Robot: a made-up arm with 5 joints. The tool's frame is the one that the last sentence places.
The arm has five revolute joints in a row. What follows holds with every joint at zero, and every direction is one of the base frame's.
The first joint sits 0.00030 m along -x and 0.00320 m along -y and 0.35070 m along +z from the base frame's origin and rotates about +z.
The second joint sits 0.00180 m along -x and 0.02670 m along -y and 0.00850 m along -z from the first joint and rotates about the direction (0, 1, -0.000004).
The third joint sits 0.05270 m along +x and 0.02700 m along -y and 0.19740 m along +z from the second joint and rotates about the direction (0, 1, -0.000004).
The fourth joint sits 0.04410 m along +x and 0.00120 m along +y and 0.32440 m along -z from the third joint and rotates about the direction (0, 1, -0.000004).
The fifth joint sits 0.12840 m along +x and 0.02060 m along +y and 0.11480 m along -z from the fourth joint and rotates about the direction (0, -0.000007, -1).
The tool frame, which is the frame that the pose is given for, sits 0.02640 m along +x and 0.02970 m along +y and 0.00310 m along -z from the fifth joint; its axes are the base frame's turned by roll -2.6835, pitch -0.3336 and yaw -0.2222 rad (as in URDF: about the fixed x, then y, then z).
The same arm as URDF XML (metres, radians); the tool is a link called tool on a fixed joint. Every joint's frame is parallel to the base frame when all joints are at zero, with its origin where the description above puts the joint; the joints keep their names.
<robot name="arm">
<link name="base_link"/>
<link name="link1"/>
<link name="link2"/>
<link name="link3"/>
<link name="link4"/>
<link name="link5"/>
<link name="tool"/>
<joint name="joint 1" type="continuous"><parent link="base_link"/><child link="link1"/><origin xyz="-0.0003 -0.0032 0.3507"/><axis xyz="0 0 1"/></joint>
<joint name="joint 2" type="continuous"><parent link="link1"/><child link="link2"/><origin xyz="-0.0018 -0.0267 -0.0085"/><axis xyz="0 1 0"/></joint>
<joint name="joint 3" type="continuous"><parent link="link2"/><child link="link3"/><origin xyz="0.0527 -0.027 0.1974"/><axis xyz="0 1 0"/></joint>
<joint name="joint 4" type="continuous"><parent link="link3"/><child link="link4"/><origin xyz="0.0441 0.0012 -0.3244"/><axis xyz="0 1 0"/></joint>
<joint name="joint 5" type="continuous"><parent link="link4"/><child link="link5"/><origin xyz="0.1284 0.0206 -0.1148"/><axis xyz="0 0 -1"/></joint>
<joint name="tool_fixed" type="fixed"><parent link="link5"/><child link="tool"/><origin xyz="0.0264 0.0297 -0.0031" rpy="-2.6835 -0.3336 -0.2222"/></joint>
</robot>

